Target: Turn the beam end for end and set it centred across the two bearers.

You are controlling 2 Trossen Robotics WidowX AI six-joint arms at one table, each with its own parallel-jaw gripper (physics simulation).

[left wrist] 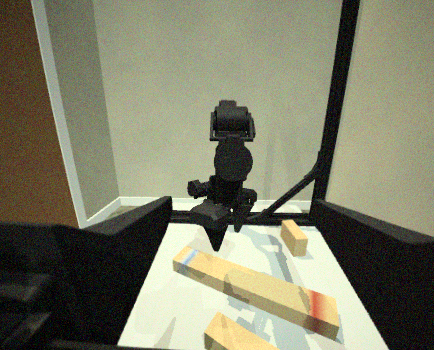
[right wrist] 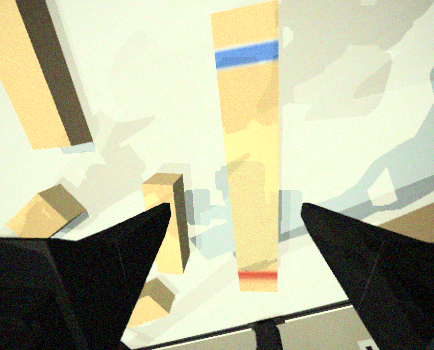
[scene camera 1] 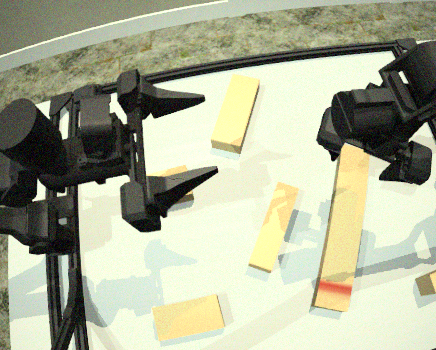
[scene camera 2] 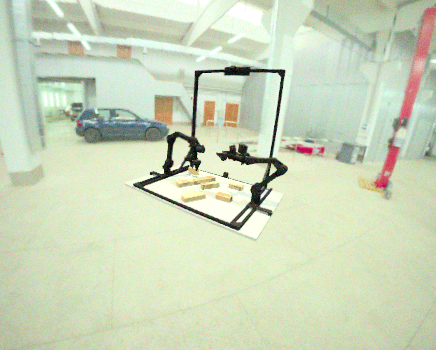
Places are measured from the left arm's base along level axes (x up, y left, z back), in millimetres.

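Where they show: left gripper, fingertip midpoint: (left wrist: 241,204) (scene camera 1: 211,131) (scene camera 2: 219,152); right gripper, fingertip midpoint: (left wrist: 227,240) (right wrist: 235,208) (scene camera 1: 356,168) (scene camera 2: 194,169); left arm's base, link origin: (scene camera 1: 60,240) (scene camera 2: 255,202); right arm's base, link origin: (scene camera 2: 167,174).
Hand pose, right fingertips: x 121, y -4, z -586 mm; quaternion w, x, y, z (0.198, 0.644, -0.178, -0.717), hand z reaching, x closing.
Note:
Each offset is from my right fingertips to the centre of the thing.
The long beam @[dx -121, dy -44, dz -2 mm] (scene camera 1: 343,225) (scene camera 2: 195,181) (left wrist: 250,286) (right wrist: 251,160) lies flat on the table, its red band toward the bottom of scene camera 1; its blue band shows in both wrist views. Candidates for the bearers, which I cannot tell apart, are a thick block @[dx -121, dy +226, dz +170 mm] (scene camera 1: 236,112) (right wrist: 32,75), a narrow block @[dx -118, dy -43, dz +148 mm] (scene camera 1: 274,227) (right wrist: 167,225) and a short block @[dx -121, dy -184, dz +335 mm] (scene camera 1: 189,318) (right wrist: 150,307). My right gripper (scene camera 1: 359,165) (left wrist: 227,240) (right wrist: 235,208) is open above the beam, fingers apart on either side of it in its wrist view. My left gripper (scene camera 1: 211,134) is open and empty, raised over the table's left part.
Another block @[dx -121, dy +77, dz +353 mm] (scene camera 1: 186,174) (right wrist: 47,212) lies partly hidden under my left gripper in scene camera 1. A further block @[dx -109, dy -222, dz -174 mm] (scene camera 1: 428,283) (scene camera 2: 193,171) (left wrist: 295,237) lies right of the beam in scene camera 1. A black frame (scene camera 1: 270,60) edges the table.

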